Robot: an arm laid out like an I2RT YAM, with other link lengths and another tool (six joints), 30 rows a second.
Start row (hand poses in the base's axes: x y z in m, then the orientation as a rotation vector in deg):
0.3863, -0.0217, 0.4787, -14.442, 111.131, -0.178
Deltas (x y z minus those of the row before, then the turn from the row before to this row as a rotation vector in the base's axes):
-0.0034, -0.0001, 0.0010, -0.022, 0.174, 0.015
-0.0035, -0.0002, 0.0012, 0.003, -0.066, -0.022
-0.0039, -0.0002, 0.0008, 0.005, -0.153, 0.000
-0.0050, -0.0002, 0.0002, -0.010, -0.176, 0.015
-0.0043, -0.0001, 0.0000, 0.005, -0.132, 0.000
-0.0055, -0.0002, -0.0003, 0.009, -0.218, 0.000
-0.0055, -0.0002, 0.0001, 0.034, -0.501, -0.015
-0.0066, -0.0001, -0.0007, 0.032, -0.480, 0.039
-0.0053, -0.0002, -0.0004, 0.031, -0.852, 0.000
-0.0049, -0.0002, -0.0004, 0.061, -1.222, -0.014
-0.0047, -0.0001, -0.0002, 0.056, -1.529, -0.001
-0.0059, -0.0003, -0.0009, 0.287, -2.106, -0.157
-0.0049, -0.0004, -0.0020, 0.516, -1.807, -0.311
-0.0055, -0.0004, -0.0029, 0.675, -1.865, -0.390
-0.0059, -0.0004, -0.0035, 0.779, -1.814, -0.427
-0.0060, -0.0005, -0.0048, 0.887, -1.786, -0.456
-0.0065, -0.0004, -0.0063, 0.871, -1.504, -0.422
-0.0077, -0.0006, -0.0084, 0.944, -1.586, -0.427
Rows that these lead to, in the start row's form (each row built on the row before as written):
0.3829, -0.0218, 0.4797, -14.479, 111.303, -0.168
0.3794, -0.0220, 0.4809, -14.453, 111.240, -0.188
0.3755, -0.0222, 0.4817, -14.443, 111.088, -0.202
0.3705, -0.0224, 0.4819, -14.456, 110.912, -0.224
0.3662, -0.0225, 0.4819, -14.447, 110.781, -0.236
0.3607, -0.0227, 0.4816, -14.431, 110.564, -0.255
0.3552, -0.0229, 0.4817, -14.371, 110.066, -0.295
0.3486, -0.0230, 0.4810, -14.365, 109.582, -0.298
0.3433, -0.0232, 0.4806, -14.305, 108.734, -0.374
0.3384, -0.0234, 0.4802, -14.195, 107.518, -0.476
0.3337, -0.0235, 0.4800, -14.086, 105.995, -0.611
0.3278, -0.0238, 0.4791, -13.646, 103.910, -0.709
0.3229, -0.0242, 0.4771, -12.920, 102.132, -0.672
0.3174, -0.0246, 0.4742, -12.013, 100.299, -0.557
0.3115, -0.0250, 0.4707, -11.007, 98.514, -0.374
0.3055, -0.0255, 0.4659, -9.905, 96.753, -0.119
0.2990, -0.0259, 0.4596, -8.859, 95.266, 0.170
0.2913, -0.0265, 0.4512, -7.759, 93.691, 0.507

